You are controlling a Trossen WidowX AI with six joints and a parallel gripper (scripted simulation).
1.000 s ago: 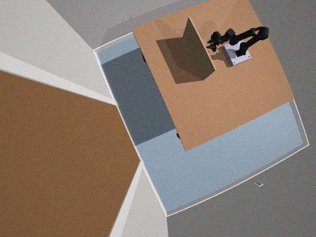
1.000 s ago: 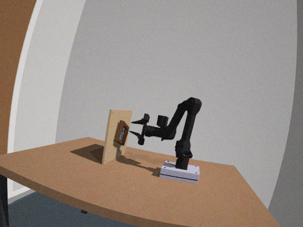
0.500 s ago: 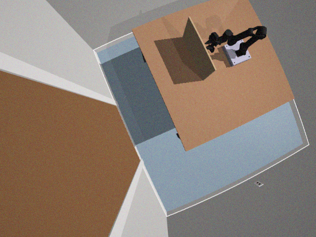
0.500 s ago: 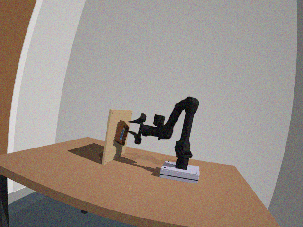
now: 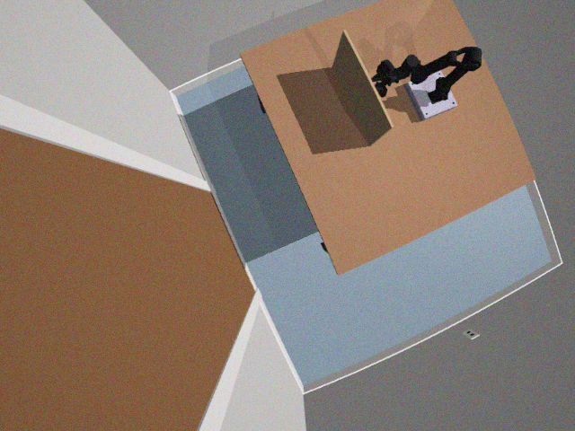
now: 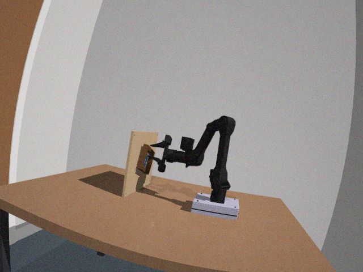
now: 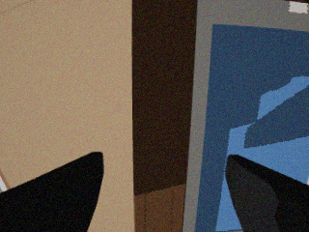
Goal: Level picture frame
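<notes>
My gripper tip is now 50 mm above the picture frame, 10 mm to the right of it and 10 mm short of it. The rest, counted from my gripper tip: wall panel: 60 mm below, 20 mm ahead.
</notes>
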